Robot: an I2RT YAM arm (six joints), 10 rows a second.
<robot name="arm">
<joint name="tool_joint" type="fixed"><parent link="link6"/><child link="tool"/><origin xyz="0 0 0" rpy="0 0 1.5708"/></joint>
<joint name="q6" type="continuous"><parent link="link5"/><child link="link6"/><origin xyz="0.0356 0 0.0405" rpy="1.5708 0 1.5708"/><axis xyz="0 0 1"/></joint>
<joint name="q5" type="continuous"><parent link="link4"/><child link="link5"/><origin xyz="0.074 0.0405 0.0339" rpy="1.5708 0 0"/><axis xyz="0 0 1"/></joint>
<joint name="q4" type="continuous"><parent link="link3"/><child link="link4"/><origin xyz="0.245 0.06 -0.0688"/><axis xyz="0 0 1"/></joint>
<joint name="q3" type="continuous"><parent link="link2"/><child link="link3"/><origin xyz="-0.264 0 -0.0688" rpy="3.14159 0 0"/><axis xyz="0 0 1"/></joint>
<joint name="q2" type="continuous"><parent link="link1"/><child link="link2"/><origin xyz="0.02 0.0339 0.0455" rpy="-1.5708 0 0"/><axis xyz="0 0 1"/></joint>
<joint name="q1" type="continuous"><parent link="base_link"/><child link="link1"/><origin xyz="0 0 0.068"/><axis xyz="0 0 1"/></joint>
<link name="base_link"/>
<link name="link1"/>
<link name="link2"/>
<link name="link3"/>
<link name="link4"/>
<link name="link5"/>
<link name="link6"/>
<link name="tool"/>
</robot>
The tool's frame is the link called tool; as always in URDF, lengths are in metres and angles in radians. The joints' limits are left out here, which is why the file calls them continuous.
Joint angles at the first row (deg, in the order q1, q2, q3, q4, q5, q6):
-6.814, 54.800, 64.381, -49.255, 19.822, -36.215
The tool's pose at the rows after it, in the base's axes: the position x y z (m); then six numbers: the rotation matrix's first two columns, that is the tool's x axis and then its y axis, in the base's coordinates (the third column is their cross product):
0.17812, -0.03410, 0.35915, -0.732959, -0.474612, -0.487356, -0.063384, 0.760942, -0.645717
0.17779, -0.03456, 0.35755, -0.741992, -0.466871, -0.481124, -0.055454, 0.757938, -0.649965
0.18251, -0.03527, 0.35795, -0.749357, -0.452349, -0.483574, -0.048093, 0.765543, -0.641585
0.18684, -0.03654, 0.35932, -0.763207, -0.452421, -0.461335, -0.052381, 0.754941, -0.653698
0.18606, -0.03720, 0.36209, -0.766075, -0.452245, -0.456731, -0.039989, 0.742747, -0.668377
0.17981, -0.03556, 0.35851, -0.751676, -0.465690, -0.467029, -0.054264, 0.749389, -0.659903
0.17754, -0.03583, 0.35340, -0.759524, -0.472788, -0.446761, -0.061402, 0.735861, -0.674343
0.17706, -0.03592, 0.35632, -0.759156, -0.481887, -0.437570, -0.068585, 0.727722, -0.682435
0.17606, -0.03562, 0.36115, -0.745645, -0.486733, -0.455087, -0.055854, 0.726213, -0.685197
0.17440, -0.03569, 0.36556, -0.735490, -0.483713, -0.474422, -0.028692, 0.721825, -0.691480
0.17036, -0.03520, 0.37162, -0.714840, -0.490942, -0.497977, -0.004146, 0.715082, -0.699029
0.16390, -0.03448, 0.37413, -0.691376, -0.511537, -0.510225, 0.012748, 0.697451, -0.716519
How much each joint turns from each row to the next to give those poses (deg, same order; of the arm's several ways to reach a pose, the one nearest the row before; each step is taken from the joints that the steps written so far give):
0.018, -0.584, -0.812, 0.862, 1.225, -0.505
0.004, -0.058, -0.331, -0.043, 0.876, 0.255
-0.017, 1.249, 0.747, -0.126, 0.163, 0.972
-0.024, 1.343, 1.058, -0.492, 1.164, -0.504
-0.023, -0.100, 0.384, 0.123, 1.184, -0.418
0.000, -1.818, -1.635, 0.264, -1.551, -0.401
0.000, -0.762, -1.451, 0.401, 0.944, -0.937
-0.011, 0.112, 0.704, -0.467, 0.200, -0.797
0.007, -0.332, 0.573, 0.555, -0.280, -0.151
0.004, -0.547, 0.271, 0.903, 0.496, 0.166
0.001, -1.124, 0.258, 1.054, 0.000, -0.378
-0.001, -2.034, -1.013, 1.761, 0.091, -1.477

